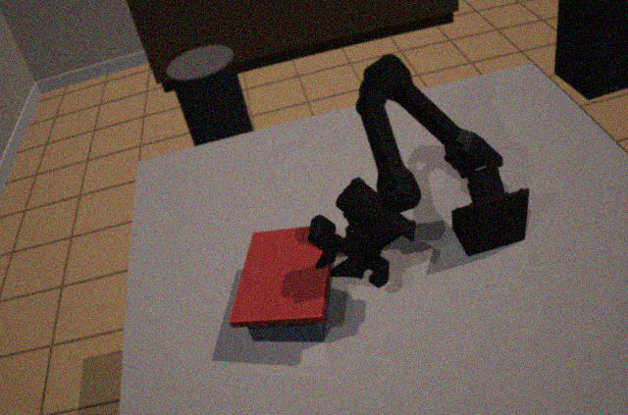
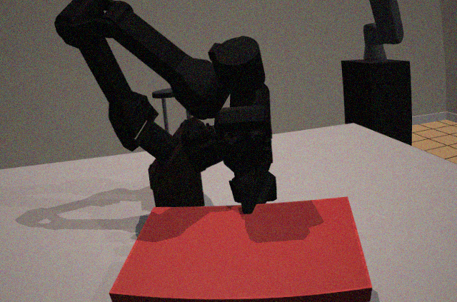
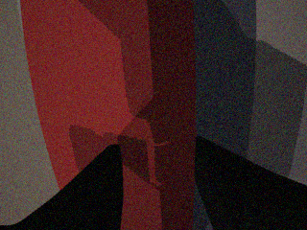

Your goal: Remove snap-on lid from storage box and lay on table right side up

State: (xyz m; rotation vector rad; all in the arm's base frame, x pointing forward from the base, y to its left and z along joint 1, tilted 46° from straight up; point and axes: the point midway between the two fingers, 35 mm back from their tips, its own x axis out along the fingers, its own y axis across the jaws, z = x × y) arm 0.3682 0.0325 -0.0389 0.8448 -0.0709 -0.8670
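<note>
The lid is 7 cm ahead of my gripper tip and 3 cm to the right of it. The rest, counted from my gripper tip: storage box 7 cm ahead, 3 cm to the right, 5 cm below.
</note>
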